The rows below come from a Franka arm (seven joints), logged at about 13 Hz.
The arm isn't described. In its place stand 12 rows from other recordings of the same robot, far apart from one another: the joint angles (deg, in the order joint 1, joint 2, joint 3, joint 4, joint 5, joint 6, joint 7), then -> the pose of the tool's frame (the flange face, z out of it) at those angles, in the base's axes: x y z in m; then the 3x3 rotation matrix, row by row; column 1 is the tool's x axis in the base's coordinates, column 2 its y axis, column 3 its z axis.
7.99 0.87 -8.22 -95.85 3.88 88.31 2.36 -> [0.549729 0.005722 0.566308], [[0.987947 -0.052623 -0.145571], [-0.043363 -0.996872 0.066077], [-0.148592 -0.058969 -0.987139]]
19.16 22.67 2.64 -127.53 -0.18 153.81 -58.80 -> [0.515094 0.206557 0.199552], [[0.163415 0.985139 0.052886], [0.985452 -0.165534 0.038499], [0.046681 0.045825 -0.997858]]
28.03 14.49 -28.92 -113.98 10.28 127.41 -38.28 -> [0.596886 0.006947 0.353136], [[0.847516 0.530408 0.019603], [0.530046 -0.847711 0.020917], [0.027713 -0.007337 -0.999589]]
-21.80 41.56 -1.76 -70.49 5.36 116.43 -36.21 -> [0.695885 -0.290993 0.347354], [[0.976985 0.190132 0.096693], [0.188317 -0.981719 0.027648], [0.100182 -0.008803 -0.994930]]
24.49 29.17 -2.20 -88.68 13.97 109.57 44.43 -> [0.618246 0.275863 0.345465], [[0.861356 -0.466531 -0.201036], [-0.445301 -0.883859 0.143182], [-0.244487 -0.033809 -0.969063]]
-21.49 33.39 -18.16 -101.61 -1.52 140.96 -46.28 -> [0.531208 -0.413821 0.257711], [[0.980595 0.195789 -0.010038], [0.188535 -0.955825 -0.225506], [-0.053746 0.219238 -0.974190]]
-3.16 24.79 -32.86 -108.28 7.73 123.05 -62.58 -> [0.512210 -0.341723 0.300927], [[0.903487 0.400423 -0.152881], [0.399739 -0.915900 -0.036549], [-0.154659 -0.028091 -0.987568]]
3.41 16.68 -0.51 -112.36 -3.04 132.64 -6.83 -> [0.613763 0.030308 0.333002], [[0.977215 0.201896 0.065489], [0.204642 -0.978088 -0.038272], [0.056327 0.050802 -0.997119]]
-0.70 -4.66 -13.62 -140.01 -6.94 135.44 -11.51 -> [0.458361 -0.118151 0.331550], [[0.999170 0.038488 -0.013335], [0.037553 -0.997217 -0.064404], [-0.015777 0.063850 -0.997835]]
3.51 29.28 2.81 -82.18 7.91 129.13 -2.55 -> [0.726341 0.077310 0.430012], [[0.951809 0.094954 0.291622], [0.049154 -0.985802 0.160554], [0.302727 -0.138483 -0.942963]]
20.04 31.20 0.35 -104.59 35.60 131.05 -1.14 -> [0.598244 0.236324 0.231964], [[0.986617 -0.089459 -0.136320], [-0.024103 -0.906885 0.420689], [-0.161261 -0.411773 -0.896905]]
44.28 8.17 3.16 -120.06 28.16 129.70 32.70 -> [0.378118 0.429223 0.359187], [[0.972000 -0.090093 -0.217024], [-0.018592 -0.950171 0.311176], [-0.234244 -0.298428 -0.925241]]
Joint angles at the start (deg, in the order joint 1, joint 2, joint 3, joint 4, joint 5, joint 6, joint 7):
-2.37, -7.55, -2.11, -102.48, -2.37, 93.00, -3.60
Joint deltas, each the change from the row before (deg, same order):
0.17, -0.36, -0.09, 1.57, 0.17, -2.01, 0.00
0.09, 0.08, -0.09, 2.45, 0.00, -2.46, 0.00
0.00, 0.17, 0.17, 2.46, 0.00, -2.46, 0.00
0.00, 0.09, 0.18, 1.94, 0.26, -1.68, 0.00
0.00, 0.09, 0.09, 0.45, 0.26, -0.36, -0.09
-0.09, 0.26, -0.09, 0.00, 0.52, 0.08, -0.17
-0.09, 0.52, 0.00, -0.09, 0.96, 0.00, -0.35
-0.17, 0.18, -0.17, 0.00, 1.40, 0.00, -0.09
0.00, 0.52, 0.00, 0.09, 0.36, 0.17, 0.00
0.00, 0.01, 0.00, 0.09, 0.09, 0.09, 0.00
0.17, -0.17, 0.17, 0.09, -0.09, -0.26, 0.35
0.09, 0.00, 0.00, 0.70, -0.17, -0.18, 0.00
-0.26, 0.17, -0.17, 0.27, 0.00, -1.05, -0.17
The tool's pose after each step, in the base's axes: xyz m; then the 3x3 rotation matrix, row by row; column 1 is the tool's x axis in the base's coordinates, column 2 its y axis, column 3 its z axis. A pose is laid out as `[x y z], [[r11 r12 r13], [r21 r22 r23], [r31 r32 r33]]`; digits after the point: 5 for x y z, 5 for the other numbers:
[0.50833 -0.04445 0.60962], [[0.99923 -0.01159 -0.03756], [-0.01273 -0.99946 -0.03033], [-0.03719 0.03078 -0.99883]]
[0.50569 -0.04452 0.62541], [[0.99915 -0.01317 -0.03915], [-0.01435 -0.99945 -0.03004], [-0.03873 0.03057 -0.99878]]
[0.50302 -0.04290 0.64038], [[0.99905 -0.01179 -0.04206], [-0.01307 -0.99945 -0.03037], [-0.04168 0.03089 -0.99865]]
[0.50080 -0.04065 0.65282], [[0.99920 -0.00965 -0.03872], [-0.01068 -0.99959 -0.02658], [-0.03845 0.02697 -0.99890]]
[0.50074 -0.03928 0.65513], [[0.99924 -0.00644 -0.03837], [-0.00730 -0.99972 -0.02237], [-0.03821 0.02264 -0.99901]]
[0.50230 -0.03993 0.65294], [[0.99915 -0.00594 -0.04091], [-0.00647 -0.99989 -0.01298], [-0.04083 0.01323 -0.99908]]
[0.50525 -0.03890 0.64761], [[0.99873 -0.00039 -0.05031], [-0.00018 -0.99999 0.00418], [-0.05032 -0.00417 -0.99872]]
[0.50621 -0.03923 0.64605], [[0.99867 -0.00352 -0.05149], [-0.00202 -0.99957 0.02919], [-0.05157 -0.02904 -0.99825]]
[0.50944 -0.03866 0.64242], [[0.99845 -0.00346 -0.05553], [-0.00149 -0.99937 0.03545], [-0.05562 -0.03532 -0.99783]]
[0.50970 -0.03851 0.64319], [[0.99862 -0.00333 -0.05246], [-0.00140 -0.99932 0.03677], [-0.05254 -0.03665 -0.99795]]
[0.50850 -0.03549 0.64506], [[0.99860 -0.00346 -0.05279], [-0.00163 -0.99940 0.03468], [-0.05288 -0.03455 -0.99800]]
[0.50828 -0.03503 0.65043], [[0.99903 -0.00171 -0.04402], [-0.00034 -0.99952 0.03100], [-0.04405 -0.03095 -0.99855]]
[0.50693 -0.03879 0.64958], [[0.99816 -0.00626 -0.06029], [-0.00429 -0.99945 0.03280], [-0.06046 -0.03248 -0.99764]]

